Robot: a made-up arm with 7 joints.
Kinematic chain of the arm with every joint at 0, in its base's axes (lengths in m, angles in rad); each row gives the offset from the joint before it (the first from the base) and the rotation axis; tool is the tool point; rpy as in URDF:
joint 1: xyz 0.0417 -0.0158 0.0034 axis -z
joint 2: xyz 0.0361 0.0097 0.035 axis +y
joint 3: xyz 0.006 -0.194 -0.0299 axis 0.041 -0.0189 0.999
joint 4: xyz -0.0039 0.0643 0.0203 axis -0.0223 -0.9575 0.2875
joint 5: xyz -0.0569 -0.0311 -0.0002 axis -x
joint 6: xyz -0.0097 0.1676 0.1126 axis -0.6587 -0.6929 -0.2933
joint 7: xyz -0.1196 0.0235 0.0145 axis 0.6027 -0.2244 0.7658
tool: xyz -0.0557 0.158 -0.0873 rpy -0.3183 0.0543 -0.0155
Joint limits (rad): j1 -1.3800..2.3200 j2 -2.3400..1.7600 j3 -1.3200..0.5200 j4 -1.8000..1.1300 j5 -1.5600..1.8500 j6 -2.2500..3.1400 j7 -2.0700..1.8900
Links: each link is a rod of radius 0.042 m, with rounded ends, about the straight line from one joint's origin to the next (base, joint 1, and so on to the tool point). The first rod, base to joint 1, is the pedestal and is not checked.
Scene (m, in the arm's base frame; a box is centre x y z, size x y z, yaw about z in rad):
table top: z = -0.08
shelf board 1: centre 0.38 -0.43 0 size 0.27 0.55 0.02 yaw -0.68
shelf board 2: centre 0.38 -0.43 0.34 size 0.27 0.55 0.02 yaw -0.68
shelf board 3: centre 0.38 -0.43 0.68 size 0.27 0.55 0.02 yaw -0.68
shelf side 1: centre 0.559 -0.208 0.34 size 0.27 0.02 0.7 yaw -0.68
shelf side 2: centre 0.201 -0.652 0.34 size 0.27 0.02 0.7 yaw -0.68
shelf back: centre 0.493 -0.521 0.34 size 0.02 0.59 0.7 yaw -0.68
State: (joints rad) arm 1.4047 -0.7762 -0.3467 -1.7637 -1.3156 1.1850 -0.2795
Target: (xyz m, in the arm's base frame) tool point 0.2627 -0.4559 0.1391
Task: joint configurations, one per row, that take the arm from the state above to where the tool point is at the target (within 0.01 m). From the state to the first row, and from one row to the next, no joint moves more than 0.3 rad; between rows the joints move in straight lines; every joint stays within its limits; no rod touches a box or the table.
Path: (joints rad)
1: 1.1721 -0.6013 -0.4359 -1.7728 -1.2841 1.0225 -0.1729
2: 0.9394 -0.4263 -0.5250 -1.7818 -1.2525 0.8600 -0.0664
3: 0.7068 -0.2514 -0.6142 -1.7909 -1.2210 0.6975 0.0402
4: 0.4742 -0.0765 -0.7034 -1.8000 -1.1895 0.5350 0.1468

